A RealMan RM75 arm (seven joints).
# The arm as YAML. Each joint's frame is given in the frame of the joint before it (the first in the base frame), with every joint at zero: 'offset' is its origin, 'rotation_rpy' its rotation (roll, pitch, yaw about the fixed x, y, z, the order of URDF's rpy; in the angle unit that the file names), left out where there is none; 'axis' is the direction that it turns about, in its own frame. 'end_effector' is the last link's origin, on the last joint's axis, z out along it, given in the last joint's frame.
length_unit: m
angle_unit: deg
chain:
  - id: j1
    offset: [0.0, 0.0, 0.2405]
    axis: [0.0, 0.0, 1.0]
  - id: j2
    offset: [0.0, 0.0, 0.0]
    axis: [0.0, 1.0, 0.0]
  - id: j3
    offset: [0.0, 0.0, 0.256]
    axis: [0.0, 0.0, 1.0]
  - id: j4
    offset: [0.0, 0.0, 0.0]
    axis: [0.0, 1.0, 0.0]
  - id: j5
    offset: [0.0, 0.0, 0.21]
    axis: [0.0, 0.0, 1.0]
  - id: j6
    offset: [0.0, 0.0, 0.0]
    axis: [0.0, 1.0, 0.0]
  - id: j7
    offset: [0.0, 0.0, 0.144]
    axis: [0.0, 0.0, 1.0]
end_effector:
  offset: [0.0, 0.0, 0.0]
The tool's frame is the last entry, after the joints.
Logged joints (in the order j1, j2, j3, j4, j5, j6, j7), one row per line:
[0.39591, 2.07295, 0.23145, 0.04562, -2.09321, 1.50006, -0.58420]
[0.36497, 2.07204, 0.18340, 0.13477, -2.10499, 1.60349, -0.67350]
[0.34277, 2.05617, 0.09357, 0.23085, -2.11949, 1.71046, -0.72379]
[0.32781, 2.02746, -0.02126, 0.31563, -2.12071, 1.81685, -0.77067]
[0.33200, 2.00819, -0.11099, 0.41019, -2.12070, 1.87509, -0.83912]
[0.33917, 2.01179, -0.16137, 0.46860, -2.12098, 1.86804, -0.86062]
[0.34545, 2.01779, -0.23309, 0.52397, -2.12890, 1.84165, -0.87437]
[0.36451, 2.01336, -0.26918, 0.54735, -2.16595, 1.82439, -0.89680]
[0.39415, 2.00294, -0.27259, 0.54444, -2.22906, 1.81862, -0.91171]
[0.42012, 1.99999, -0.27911, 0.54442, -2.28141, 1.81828, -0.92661]
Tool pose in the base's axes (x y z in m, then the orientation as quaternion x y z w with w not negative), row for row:
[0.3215, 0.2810, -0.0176, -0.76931, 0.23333, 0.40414, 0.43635]
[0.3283, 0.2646, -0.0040, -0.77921, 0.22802, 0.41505, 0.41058]
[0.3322, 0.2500, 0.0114, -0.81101, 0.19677, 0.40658, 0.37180]
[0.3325, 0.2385, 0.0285, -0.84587, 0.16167, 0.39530, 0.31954]
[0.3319, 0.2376, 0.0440, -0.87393, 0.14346, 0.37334, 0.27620]
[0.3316, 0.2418, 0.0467, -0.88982, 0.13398, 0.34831, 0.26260]
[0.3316, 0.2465, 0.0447, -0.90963, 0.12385, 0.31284, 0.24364]
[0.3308, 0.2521, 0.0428, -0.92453, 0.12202, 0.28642, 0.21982]
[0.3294, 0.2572, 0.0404, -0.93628, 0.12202, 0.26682, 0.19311]
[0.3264, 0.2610, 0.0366, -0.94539, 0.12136, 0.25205, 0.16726]
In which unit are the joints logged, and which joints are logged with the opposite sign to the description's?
The joints are logged in radians. Opposite sign: j4, j6, j7.
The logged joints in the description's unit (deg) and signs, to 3 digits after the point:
[22.684, 118.771, 13.261, -2.614, -119.932, -85.947, 33.472]
[20.911, 118.719, 10.508, -7.722, -120.607, -91.873, 38.589]
[19.639, 117.810, 5.361, -13.227, -121.438, -98.002, 41.470]
[18.782, 116.165, -1.218, -18.084, -121.508, -104.098, 44.156]
[19.022, 115.061, -6.359, -23.502, -121.507, -107.435, 48.078]
[19.433, 115.267, -9.246, -26.849, -121.523, -107.031, 49.310]
[19.793, 115.611, -13.355, -30.021, -121.977, -105.519, 50.098]
[20.885, 115.357, -15.423, -31.361, -124.100, -104.530, 51.383]
[22.583, 114.760, -15.618, -31.194, -127.716, -104.199, 52.237]
[24.071, 114.591, -15.992, -31.193, -130.715, -104.180, 53.091]

